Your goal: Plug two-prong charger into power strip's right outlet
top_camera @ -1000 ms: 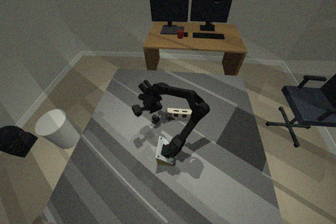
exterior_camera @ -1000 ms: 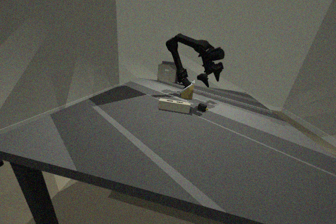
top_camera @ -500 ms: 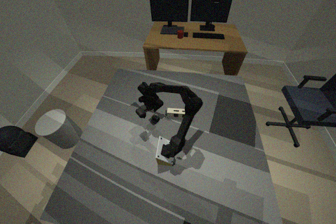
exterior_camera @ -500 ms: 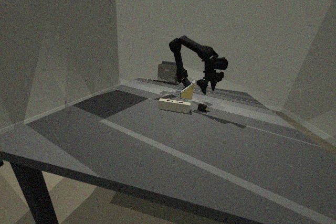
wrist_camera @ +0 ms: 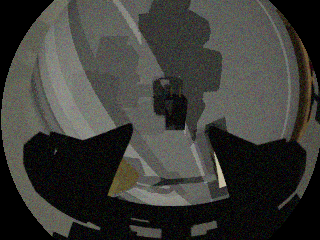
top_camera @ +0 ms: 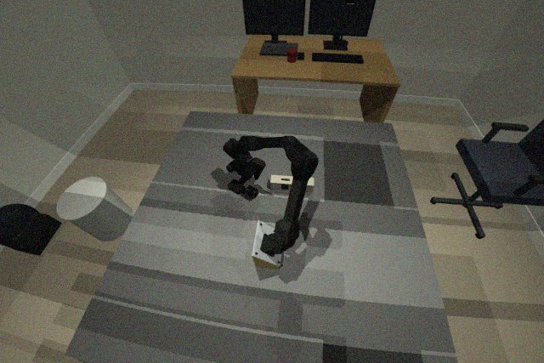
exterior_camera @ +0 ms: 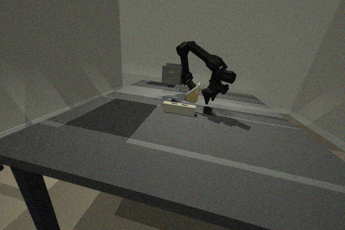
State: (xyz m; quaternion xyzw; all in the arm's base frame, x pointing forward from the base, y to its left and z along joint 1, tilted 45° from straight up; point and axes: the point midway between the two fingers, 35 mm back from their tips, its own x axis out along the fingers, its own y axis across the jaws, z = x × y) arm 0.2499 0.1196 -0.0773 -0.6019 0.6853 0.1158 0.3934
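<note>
Right now the charger is 50 mm below my gripper tip, 10 mm to the left of it and 10 mm ahead of it.
</note>
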